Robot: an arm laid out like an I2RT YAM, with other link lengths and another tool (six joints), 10 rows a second.
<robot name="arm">
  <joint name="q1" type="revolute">
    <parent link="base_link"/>
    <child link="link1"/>
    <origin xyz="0 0 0.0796"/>
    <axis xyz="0 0 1"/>
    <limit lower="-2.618" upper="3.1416"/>
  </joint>
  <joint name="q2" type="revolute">
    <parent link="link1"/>
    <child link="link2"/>
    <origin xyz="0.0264 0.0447 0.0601"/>
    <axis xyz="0 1 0"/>
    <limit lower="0" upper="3.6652"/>
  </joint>
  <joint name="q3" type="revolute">
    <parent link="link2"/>
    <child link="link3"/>
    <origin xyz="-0.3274 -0.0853 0"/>
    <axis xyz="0 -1 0"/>
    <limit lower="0" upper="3.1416"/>
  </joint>
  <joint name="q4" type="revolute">
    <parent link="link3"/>
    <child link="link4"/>
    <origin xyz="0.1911 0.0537 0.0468"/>
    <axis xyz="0 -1 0"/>
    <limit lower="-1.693" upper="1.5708"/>
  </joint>
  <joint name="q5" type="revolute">
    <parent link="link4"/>
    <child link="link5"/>
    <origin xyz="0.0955 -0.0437 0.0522"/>
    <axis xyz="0 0 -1"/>
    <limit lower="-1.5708" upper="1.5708"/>
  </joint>
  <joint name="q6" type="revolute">
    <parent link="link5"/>
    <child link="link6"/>
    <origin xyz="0.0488 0 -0.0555"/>
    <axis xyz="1 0 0"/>
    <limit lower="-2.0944" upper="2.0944"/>
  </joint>
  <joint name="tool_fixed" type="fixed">
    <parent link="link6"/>
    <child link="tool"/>
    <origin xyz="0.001 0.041 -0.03" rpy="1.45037 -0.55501 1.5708"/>
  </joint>
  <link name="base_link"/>
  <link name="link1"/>
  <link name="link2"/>
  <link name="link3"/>
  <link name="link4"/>
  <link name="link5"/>
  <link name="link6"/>
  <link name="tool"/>
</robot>
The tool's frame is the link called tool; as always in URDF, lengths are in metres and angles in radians.
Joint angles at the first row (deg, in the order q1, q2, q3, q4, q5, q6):
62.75, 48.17, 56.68, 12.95, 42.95, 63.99
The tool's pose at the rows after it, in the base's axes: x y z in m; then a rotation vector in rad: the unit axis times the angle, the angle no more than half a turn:
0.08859 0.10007 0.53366 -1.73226 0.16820 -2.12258
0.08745 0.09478 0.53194 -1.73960 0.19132 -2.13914
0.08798 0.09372 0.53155 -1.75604 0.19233 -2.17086
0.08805 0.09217 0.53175 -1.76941 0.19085 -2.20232
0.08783 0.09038 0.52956 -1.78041 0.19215 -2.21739
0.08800 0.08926 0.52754 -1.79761 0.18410 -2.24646
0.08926 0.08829 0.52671 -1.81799 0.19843 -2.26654
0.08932 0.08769 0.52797 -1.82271 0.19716 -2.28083
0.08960 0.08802 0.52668 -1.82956 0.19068 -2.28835
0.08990 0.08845 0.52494 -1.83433 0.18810 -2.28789
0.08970 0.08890 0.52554 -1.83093 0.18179 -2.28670
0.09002 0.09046 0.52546 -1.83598 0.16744 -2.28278
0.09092 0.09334 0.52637 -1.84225 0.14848 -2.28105
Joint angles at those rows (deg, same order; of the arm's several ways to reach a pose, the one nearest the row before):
62.76, 47.08, 56.18, 12.91, 44.85, 60.74
62.76, 46.06, 55.65, 12.92, 46.18, 60.05
62.75, 45.86, 55.74, 12.91, 47.34, 58.20
62.75, 45.60, 55.94, 12.89, 48.33, 56.26
62.75, 45.12, 55.53, 12.87, 49.00, 55.38
62.75, 44.76, 55.29, 12.91, 49.83, 53.52
62.76, 44.65, 55.25, 12.92, 51.28, 52.46
62.75, 44.65, 55.61, 12.89, 51.66, 51.50
62.76, 44.60, 55.42, 12.92, 51.81, 50.99
62.75, 44.56, 55.10, 12.92, 51.85, 51.05
62.75, 44.65, 55.26, 12.84, 51.53, 51.06
62.75, 44.89, 55.62, 12.09, 51.15, 51.27
62.74, 45.44, 56.30, 11.30, 50.70, 51.31

